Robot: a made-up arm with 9 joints.
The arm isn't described. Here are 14 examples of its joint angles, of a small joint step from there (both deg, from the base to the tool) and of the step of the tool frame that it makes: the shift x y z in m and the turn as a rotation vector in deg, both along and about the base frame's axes.
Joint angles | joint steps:
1: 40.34 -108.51 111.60 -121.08 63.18 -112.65 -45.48 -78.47 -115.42 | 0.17 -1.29 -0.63 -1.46 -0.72 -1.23 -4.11 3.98 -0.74
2: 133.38 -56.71 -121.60 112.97 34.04 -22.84 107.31 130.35 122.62 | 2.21 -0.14 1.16 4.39 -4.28 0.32 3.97 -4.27 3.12
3: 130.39 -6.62 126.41 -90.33 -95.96 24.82 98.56 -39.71 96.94 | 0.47 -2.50 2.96 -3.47 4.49 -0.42 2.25 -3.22 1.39
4: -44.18 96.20 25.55 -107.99 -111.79 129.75 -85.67 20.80 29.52 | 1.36 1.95 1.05 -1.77 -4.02 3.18 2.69 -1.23 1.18
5: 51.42 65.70 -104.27 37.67 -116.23 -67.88 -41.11 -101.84 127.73 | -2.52 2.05 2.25 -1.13 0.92 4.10 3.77 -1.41 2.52
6: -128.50 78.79 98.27 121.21 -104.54 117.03 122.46 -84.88 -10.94 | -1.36 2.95 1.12 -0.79 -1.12 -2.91 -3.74 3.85 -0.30
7: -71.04 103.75 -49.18 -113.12 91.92 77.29 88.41 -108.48 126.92 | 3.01 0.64 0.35 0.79 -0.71 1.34 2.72 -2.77 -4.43
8: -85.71 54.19 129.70 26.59 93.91 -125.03 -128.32 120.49 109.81 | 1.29 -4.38 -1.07 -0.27 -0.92 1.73 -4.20 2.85 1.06
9: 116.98 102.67 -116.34 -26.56 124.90 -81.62 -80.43 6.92 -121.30 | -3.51 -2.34 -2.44 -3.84 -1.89 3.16 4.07 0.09 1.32
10: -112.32 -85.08 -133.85 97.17 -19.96 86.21 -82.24 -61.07 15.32 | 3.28 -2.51 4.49 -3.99 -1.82 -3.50 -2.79 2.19 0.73
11: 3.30 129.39 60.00 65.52 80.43 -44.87 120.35 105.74 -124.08 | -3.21 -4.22 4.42 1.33 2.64 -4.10 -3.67 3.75 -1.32
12: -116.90 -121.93 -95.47 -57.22 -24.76 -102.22 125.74 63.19 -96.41 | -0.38 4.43 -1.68 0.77 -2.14 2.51 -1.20 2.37 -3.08
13: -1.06 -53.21 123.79 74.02 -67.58 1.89 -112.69 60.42 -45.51 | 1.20 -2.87 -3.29 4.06 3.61 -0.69 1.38 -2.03 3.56
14: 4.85 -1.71 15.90 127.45 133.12 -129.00 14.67 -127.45 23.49 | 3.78 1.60 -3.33 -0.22 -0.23 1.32 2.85 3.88 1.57
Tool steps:
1: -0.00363 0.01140 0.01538 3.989 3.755 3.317
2: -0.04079 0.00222 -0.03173 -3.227 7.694 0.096
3: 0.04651 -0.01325 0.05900 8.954 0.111 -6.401
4: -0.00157 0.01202 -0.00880 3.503 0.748 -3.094
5: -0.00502 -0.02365 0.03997 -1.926 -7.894 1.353
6: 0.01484 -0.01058 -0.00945 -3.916 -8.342 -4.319
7: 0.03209 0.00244 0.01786 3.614 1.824 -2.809
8: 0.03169 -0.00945 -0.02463 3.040 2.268 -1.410
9: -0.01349 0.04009 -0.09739 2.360 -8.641 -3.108
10: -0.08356 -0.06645 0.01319 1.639 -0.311 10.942
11: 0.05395 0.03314 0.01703 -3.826 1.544 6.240
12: 0.04304 0.02971 -0.02628 -2.229 -1.560 -5.455
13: 0.03013 -0.06543 -0.07578 -3.697 8.398 -6.418
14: -0.02965 -0.04361 -0.02866 -7.175 2.836 -3.108
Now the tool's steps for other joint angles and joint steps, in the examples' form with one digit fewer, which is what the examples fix.
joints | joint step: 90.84 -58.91 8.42 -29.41 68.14 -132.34 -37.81 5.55 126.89 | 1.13 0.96 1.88 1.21 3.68 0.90 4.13 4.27 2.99
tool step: -0.0028 0.0245 -0.0032 2.15 -1.63 -6.35
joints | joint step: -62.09 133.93 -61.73 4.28 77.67 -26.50 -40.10 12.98 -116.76 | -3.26 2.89 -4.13 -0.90 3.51 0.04 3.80 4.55 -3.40
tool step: 0.0033 0.0328 0.0119 -5.26 0.83 -1.92
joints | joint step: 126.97 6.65 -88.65 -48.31 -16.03 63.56 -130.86 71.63 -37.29 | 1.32 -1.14 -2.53 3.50 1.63 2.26 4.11 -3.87 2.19
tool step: 0.0819 0.0357 -0.0247 6.42 4.23 8.21
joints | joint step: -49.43 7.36 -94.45 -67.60 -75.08 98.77 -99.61 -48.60 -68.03 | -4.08 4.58 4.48 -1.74 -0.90 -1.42 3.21 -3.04 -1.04
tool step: 0.1603 -0.0682 0.0295 -7.12 -8.13 3.42
